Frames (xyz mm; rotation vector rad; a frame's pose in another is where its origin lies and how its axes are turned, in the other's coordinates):
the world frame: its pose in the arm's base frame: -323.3 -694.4 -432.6 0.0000 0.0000 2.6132
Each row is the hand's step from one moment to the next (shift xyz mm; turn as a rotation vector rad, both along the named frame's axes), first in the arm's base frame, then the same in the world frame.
Working: the arm's base frame: its pose in the world frame: 70.9 -762.7 432.6 0.0000 0.0000 -2.6132

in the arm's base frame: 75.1 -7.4 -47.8 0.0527 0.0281 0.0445
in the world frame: -68.6 -31.5 -47.8 -0.0313 -0.0508 0.0445
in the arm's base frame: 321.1 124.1 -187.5 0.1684 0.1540 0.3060
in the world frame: -214.7 -269.1 -187.5 -0.0678 -0.2179 0.3060
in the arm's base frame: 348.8 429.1 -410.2 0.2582 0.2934 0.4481
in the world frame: -84.9 -546.4 -410.2 -0.0751 -0.3836 0.4481
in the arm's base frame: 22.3 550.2 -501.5 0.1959 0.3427 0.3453
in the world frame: 258.1 -486.4 -501.5 0.0036 -0.3947 0.3453
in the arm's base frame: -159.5 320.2 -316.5 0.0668 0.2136 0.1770
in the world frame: 299.2 -196.1 -316.5 0.0500 -0.2181 0.1770
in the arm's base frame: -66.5 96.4 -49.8 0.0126 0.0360 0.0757
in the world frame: 106.0 -49.7 -49.8 0.0073 -0.0374 0.0757
